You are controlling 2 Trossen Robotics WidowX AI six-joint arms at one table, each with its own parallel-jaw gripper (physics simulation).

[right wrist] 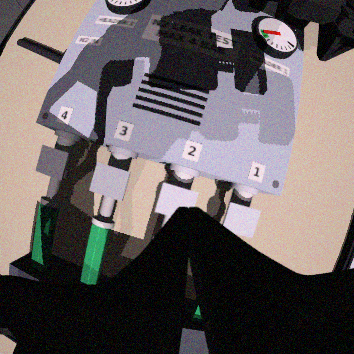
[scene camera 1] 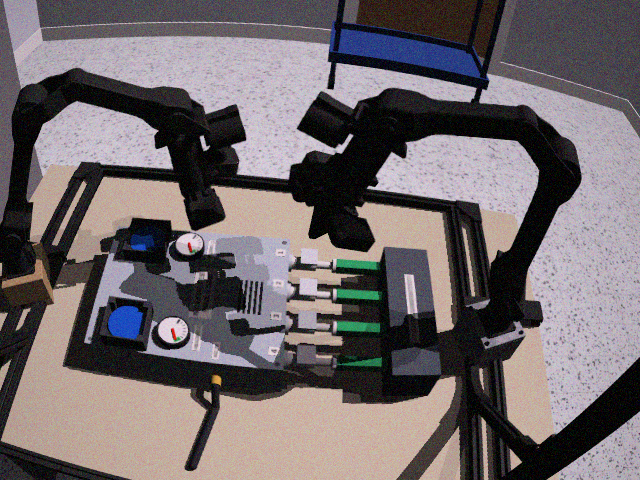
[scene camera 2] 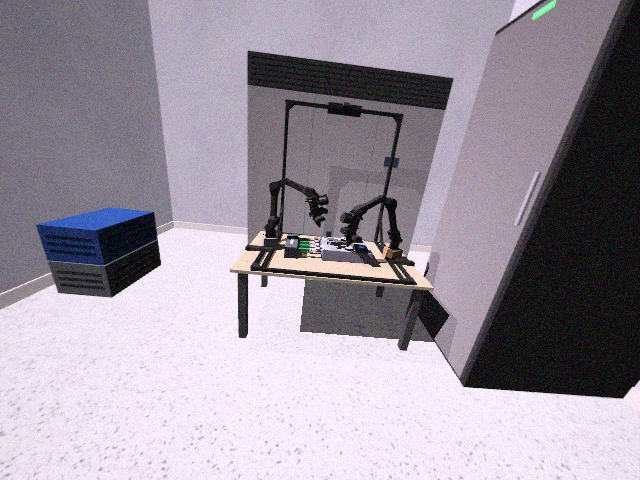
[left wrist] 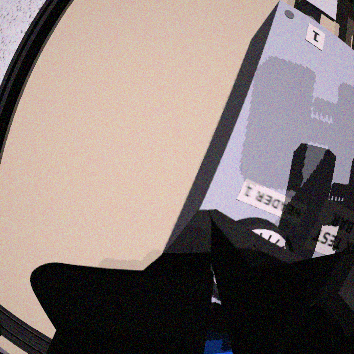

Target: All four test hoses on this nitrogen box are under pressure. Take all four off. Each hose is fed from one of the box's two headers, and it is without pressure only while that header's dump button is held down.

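Places are measured from the left arm's base along level axes (x ahead, y left, z up), in millimetres.
Where they show: left gripper, fingertip midpoint: (right wrist: 319, 57) (scene camera 2: 346, 246) (left wrist: 206, 218); right gripper, fingertip midpoint: (right wrist: 186, 216) (scene camera 1: 311, 237) (scene camera 2: 319, 227); left arm's base, origin of the base link: (scene camera 1: 21, 264) (scene camera 2: 393, 248); right arm's base, origin of the base link: (scene camera 1: 496, 320) (scene camera 2: 269, 236).
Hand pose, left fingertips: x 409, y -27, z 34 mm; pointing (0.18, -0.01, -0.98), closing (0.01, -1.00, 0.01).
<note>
Things, the pixels of their centre, and the offset from my left fingertips. "pt": a spot on its surface instead.
- grey nitrogen box, surface spot: (left wrist: 281, 42) pt 105 mm ahead, 59 mm right, 38 mm down
- hose 1, surface spot: (scene camera 1: 358, 265) pt 249 mm ahead, 148 mm right, 53 mm down
- hose 2, surface spot: (scene camera 1: 358, 295) pt 220 mm ahead, 212 mm right, 52 mm down
- hose 3, surface spot: (right wrist: 93, 254) (scene camera 1: 357, 326) pt 191 mm ahead, 272 mm right, 53 mm down
- hose 4, surface spot: (right wrist: 42, 233) (scene camera 1: 357, 359) pt 165 mm ahead, 335 mm right, 53 mm down
- dark block, surface spot: (scene camera 1: 410, 305) pt 292 mm ahead, 272 mm right, 37 mm down
- black supply hose with a yellow fitting, surface spot: (scene camera 1: 215, 381) pt 70 mm back, 297 mm right, 69 mm down
The grey nitrogen box (scene camera 1: 268, 254) (left wrist: 281, 42) (right wrist: 225, 154) lies on the table. Four hoses with green sleeves are plugged into ports 1 to 4: hose 1 (scene camera 1: 358, 265), hose 2 (scene camera 1: 358, 295), hose 3 (scene camera 1: 358, 327) (right wrist: 93, 254) and hose 4 (scene camera 1: 361, 363) (right wrist: 42, 233). Two blue dump buttons sit at the box's left end, the far one (scene camera 1: 142, 240) and the near one (scene camera 1: 125, 322), each beside a gauge (scene camera 1: 190, 244) (scene camera 1: 172, 331). My left gripper (scene camera 1: 205, 211) (scene camera 2: 349, 233) (left wrist: 206, 218) is shut and empty, above the far gauge. My right gripper (scene camera 1: 349, 233) (scene camera 2: 318, 210) (right wrist: 186, 216) is shut and empty, above hose 1.
A dark block (scene camera 1: 410, 305) holds the hoses' far ends. A black supply hose with a yellow fitting (scene camera 1: 215, 381) runs out of the box's near side. A black frame rail (scene camera 1: 413, 200) borders the table. A blue cart (scene camera 1: 409, 52) stands behind.
</note>
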